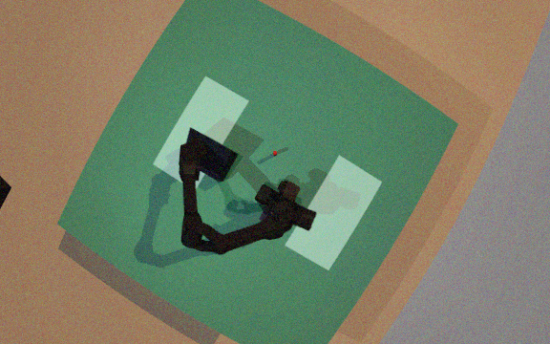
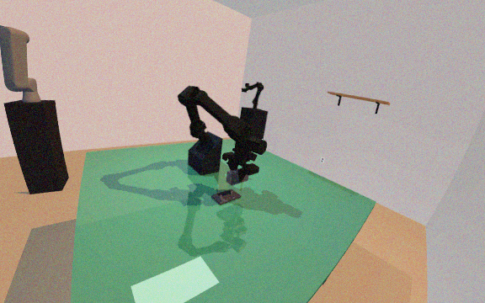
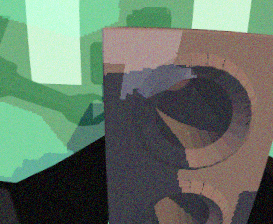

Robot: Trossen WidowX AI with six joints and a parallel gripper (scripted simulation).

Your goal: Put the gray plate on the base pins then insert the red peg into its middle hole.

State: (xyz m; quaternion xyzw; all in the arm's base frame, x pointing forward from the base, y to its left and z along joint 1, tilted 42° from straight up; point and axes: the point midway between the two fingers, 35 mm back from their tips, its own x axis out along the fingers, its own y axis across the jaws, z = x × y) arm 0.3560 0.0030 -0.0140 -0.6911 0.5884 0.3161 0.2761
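My gripper tip is now 50 mm to the left of the dark base and 70 mm above it. Also, from my gripper tip: gray plate: 30 mm above; then red peg: 130 mm behind, 130 mm to the left, 40 mm below.
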